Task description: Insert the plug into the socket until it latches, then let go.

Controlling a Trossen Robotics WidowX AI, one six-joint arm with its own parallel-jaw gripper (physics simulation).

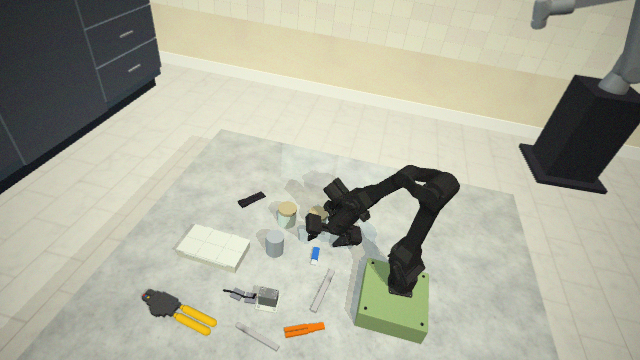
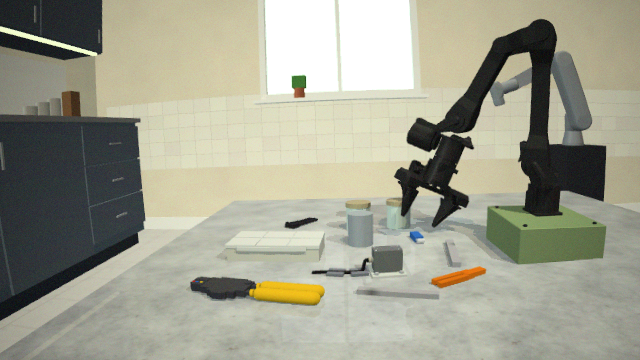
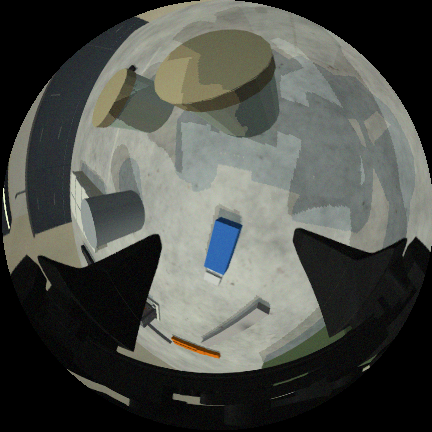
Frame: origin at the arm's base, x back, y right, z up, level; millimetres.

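Where they show: gripper, fingertip midpoint: (image 1: 320, 242) (image 2: 417, 221) (image 3: 228, 238); arm's base, link origin: (image 1: 400, 285) (image 2: 542, 212).
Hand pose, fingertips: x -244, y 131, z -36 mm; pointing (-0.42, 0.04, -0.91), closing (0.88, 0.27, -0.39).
Note:
Each offset is from my fingertips to the top centre of the thing. "spot": to the spot under its first point.
Two small grey connector pieces lie in line on the table, one at the left (image 1: 237, 294) (image 2: 335, 272) and one at the right (image 1: 250, 298) (image 2: 359, 273). A black cable leaves the left piece, and another runs from the right piece to a grey box @(dz +10, dx -117, dy -217 mm) (image 1: 268, 296) (image 2: 387, 259) on a white base. Which piece is the plug and which the socket, and whether they are latched, is too small to tell. My gripper (image 1: 323, 241) (image 2: 419, 220) (image 3: 228, 238) is open and empty, above the table behind the connectors, over a blue and white block @(dz -23, dx -9, dy -34 mm) (image 1: 315, 254) (image 2: 416, 236) (image 3: 223, 246).
A grey cylinder @(dz +35, dx -139, dy -37 mm) (image 1: 274, 244) (image 2: 360, 229) (image 3: 114, 219) and two lidded jars stand near the gripper. A white case @(dz +0, dx -319, dy -82 mm) (image 1: 214, 247) (image 2: 275, 245) lies left. Yellow-handled pliers @(spot: dz -19, dx -284, dy -306 mm) (image 1: 195, 316) (image 2: 287, 292), grey bars and an orange piece @(dz -25, dx +2, dy -278 mm) (image 1: 304, 329) (image 2: 458, 277) (image 3: 195, 347) lie nearer the front.

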